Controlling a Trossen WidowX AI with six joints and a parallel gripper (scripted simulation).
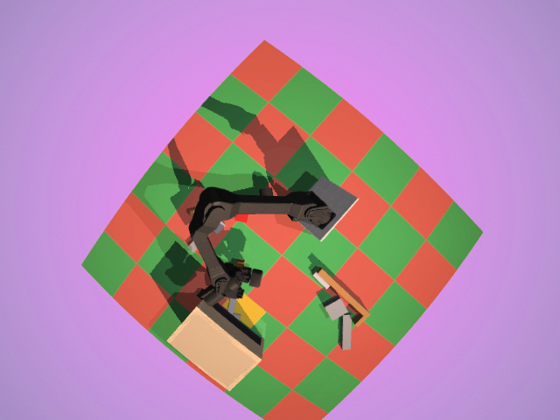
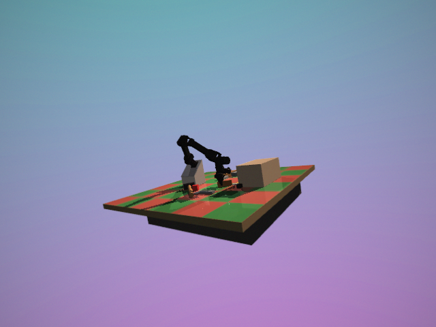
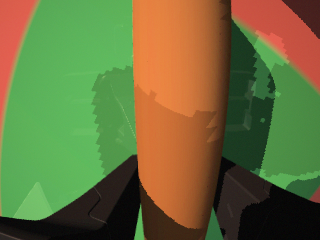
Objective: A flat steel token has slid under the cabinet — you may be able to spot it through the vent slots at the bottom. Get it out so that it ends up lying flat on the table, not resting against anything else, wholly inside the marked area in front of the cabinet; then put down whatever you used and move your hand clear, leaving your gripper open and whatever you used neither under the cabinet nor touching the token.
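Now: gripper tip 160 mm past the red cube, 130 mm to the left of it and 10 mm below it. Round my gripper tip: grey t-shaped tool 20 mm behind, 190 mm to the right; then grey token 160 mm ahead, 130 mm to the left; then pale bar 190 mm behind, 260 mm to the left.
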